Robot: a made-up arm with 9 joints. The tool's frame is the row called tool.
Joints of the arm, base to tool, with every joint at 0 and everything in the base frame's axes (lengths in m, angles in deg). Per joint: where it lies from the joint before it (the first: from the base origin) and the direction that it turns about. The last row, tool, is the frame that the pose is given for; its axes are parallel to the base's.
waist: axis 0 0 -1 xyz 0 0 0.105
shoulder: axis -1 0 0 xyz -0.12 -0.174 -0.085
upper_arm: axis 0 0 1 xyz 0.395 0.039 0.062
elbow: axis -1 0 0 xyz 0.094 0.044 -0.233
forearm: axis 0 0 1 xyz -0.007 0.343 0.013
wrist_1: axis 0 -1 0 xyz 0.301 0.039 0.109
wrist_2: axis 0 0 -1 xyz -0.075 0.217 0.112
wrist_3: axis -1 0 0 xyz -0.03 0.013 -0.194
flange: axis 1 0 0 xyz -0.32 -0.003 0.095
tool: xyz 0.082 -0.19 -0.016
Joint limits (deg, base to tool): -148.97..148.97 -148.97..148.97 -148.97..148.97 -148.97..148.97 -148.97..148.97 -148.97..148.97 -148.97..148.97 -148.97..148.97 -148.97..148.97
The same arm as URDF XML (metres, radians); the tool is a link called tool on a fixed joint. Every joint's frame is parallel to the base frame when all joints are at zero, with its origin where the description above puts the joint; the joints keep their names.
<robot name="arm">
<joint name="tool_fixed" type="fixed"><parent link="link9"/><child link="tool"/><origin xyz="0.082 -0.19 -0.016" rpy="0 0 0"/></joint>
<joint name="flange" type="revolute"><parent link="link8"/><child link="link9"/><origin xyz="-0.32 -0.003 0.095" rpy="0 0 0"/><axis xyz="1 0 0"/><limit lower="-2.6" upper="2.6"/></joint>
<joint name="wrist_3" type="revolute"><parent link="link7"/><child link="link8"/><origin xyz="-0.03 0.013 -0.194" rpy="0 0 0"/><axis xyz="-1 0 0"/><limit lower="-2.6" upper="2.6"/></joint>
<joint name="wrist_2" type="revolute"><parent link="link6"/><child link="link7"/><origin xyz="-0.075 0.217 0.112" rpy="0 0 0"/><axis xyz="0 0 -1"/><limit lower="-2.6" upper="2.6"/></joint>
<joint name="wrist_1" type="revolute"><parent link="link5"/><child link="link6"/><origin xyz="0.301 0.039 0.109" rpy="0 0 0"/><axis xyz="0 -1 0"/><limit lower="-2.6" upper="2.6"/></joint>
<joint name="forearm" type="revolute"><parent link="link4"/><child link="link5"/><origin xyz="-0.007 0.343 0.013" rpy="0 0 0"/><axis xyz="0 0 1"/><limit lower="-2.6" upper="2.6"/></joint>
<joint name="elbow" type="revolute"><parent link="link3"/><child link="link4"/><origin xyz="0.094 0.044 -0.233" rpy="0 0 0"/><axis xyz="-1 0 0"/><limit lower="-2.6" upper="2.6"/></joint>
<joint name="upper_arm" type="revolute"><parent link="link2"/><child link="link3"/><origin xyz="0.395 0.039 0.062" rpy="0 0 0"/><axis xyz="0 0 1"/><limit lower="-2.6" upper="2.6"/></joint>
<joint name="shoulder" type="revolute"><parent link="link1"/><child link="link2"/><origin xyz="-0.12 -0.174 -0.085" rpy="0 0 0"/><axis xyz="-1 0 0"/><limit lower="-2.6" upper="2.6"/></joint>
<joint name="waist" type="revolute"><parent link="base_link"/><child link="link1"/><origin xyz="0 0 0.105" rpy="0 0 0"/><axis xyz="0 0 -1"/><limit lower="-2.6" upper="2.6"/></joint>
<link name="base_link"/>
<link name="link1"/>
<link name="link2"/>
<link name="link3"/>
<link name="link4"/>
<link name="link5"/>
<link name="link6"/>
<link name="link7"/>
<link name="link8"/>
<link name="link9"/>
<link name="tool"/>
</robot>

